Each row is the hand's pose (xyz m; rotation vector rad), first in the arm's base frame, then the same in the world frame.
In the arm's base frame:
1: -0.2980 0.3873 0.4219 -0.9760 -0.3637 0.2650
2: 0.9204 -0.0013 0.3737 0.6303 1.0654 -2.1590
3: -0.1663 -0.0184 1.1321 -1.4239 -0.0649 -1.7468
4: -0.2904 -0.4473 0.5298 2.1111 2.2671 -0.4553
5: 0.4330 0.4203 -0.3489 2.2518 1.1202 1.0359
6: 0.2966 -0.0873 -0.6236 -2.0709 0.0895 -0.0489
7: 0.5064 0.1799 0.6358 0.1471 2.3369 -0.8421
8: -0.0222 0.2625 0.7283 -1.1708 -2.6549 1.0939
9: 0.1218 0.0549 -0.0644 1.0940 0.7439 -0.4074
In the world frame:
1: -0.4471 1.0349 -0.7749 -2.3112 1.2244 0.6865
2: 0.3971 0.0786 -0.6721 -1.1899 -0.8468 -2.7075
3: 0.2945 1.3992 -0.7140 2.4386 0.6330 0.4775
4: -0.0042 1.1582 -0.0699 1.1768 0.4893 -2.5355
5: -0.5665 -0.0155 -0.6653 1.1791 1.0183 -1.1018
6: -0.6129 -0.0393 -0.0745 2.1124 -0.9366 -0.6335
7: 0.2577 0.5510 -0.8460 0.5253 -1.0199 2.4351
8: -0.0219 1.0165 -0.8411 -0.5823 -0.3704 2.7246
9: -0.3923 0.4313 -0.3801 -0.7149 0.6823 -1.5980

